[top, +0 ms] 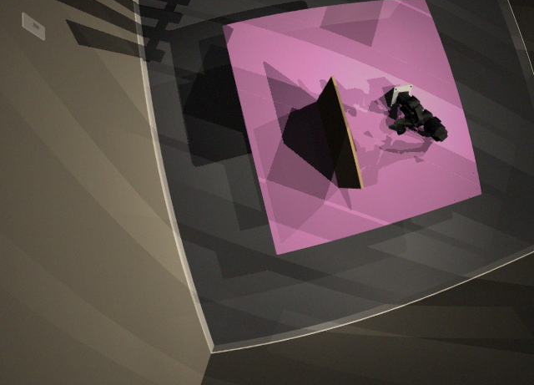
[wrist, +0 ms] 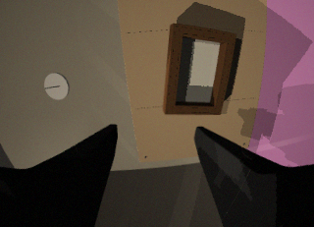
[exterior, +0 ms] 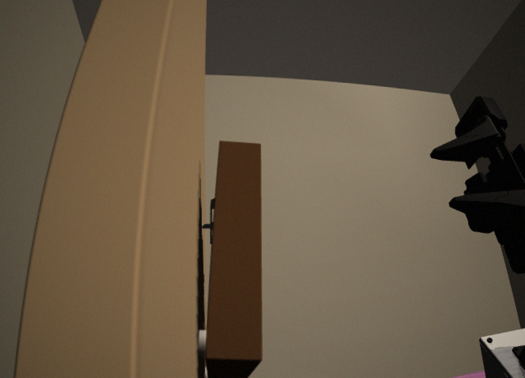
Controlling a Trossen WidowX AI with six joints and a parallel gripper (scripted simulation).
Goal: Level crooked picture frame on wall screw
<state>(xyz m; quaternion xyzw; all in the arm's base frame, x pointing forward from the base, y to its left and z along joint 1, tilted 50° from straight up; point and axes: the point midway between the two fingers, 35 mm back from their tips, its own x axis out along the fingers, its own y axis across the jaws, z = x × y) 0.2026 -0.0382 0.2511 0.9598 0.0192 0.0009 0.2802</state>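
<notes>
The brown wooden picture frame is 20 cm ahead of my gripper tip and 9 cm below it. The rest, counted from my gripper tip: tan wall board 21 cm ahead, 11 cm below.
</notes>
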